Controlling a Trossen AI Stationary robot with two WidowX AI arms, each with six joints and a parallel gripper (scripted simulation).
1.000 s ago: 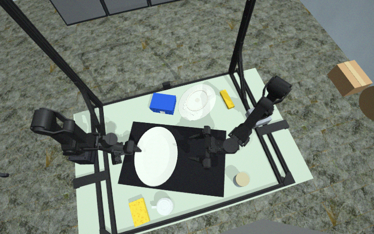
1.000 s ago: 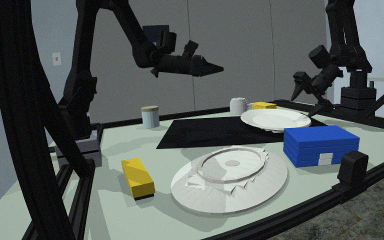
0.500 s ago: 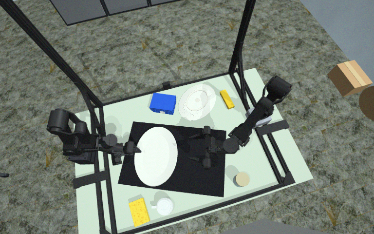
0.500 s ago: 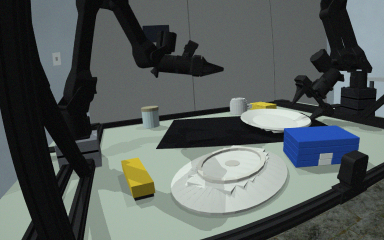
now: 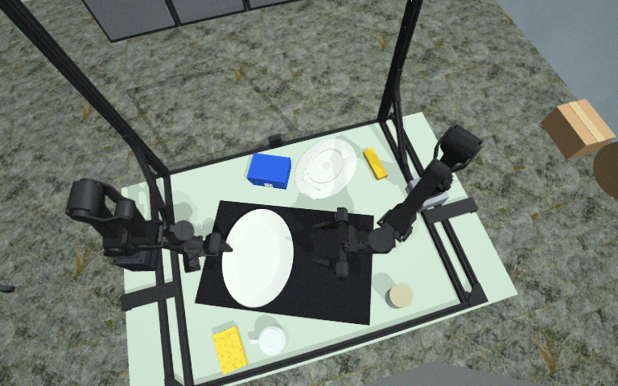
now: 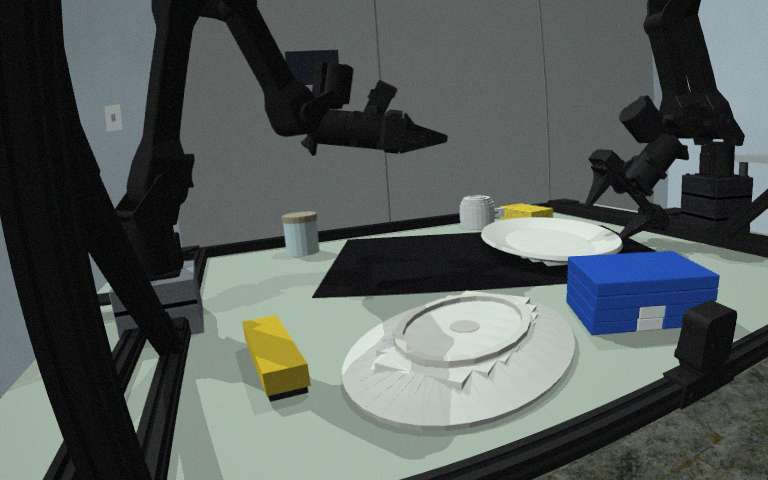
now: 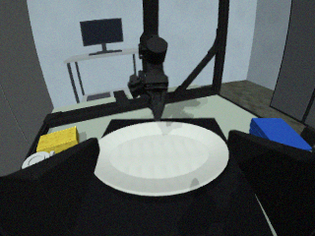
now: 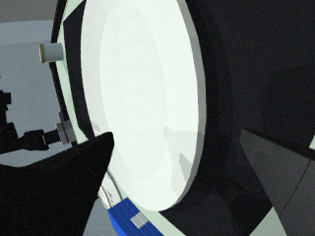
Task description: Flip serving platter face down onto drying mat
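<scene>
Right now my right hand is 30 mm short of the white oval serving platter, 120 mm to the right of it and 50 mm above it. Also, from my right hand: black drying mat: 60 mm ahead, 220 mm to the left, 70 mm below; white mug: 290 mm ahead, 120 mm to the left, 30 mm below; blue box: 260 mm behind, 220 mm to the left, 30 mm below.
Right now my left hand is 6 cm past the white oval serving platter, 20 cm to the left of it and 19 cm above it. From my left hand the other things lie so: tan-lidded jar 17 cm ahead, 19 cm to the left, 16 cm below; then black drying mat 3 cm behind, 11 cm to the right, 21 cm below; then white mug 20 cm ahead, 21 cm to the right, 17 cm below.
</scene>
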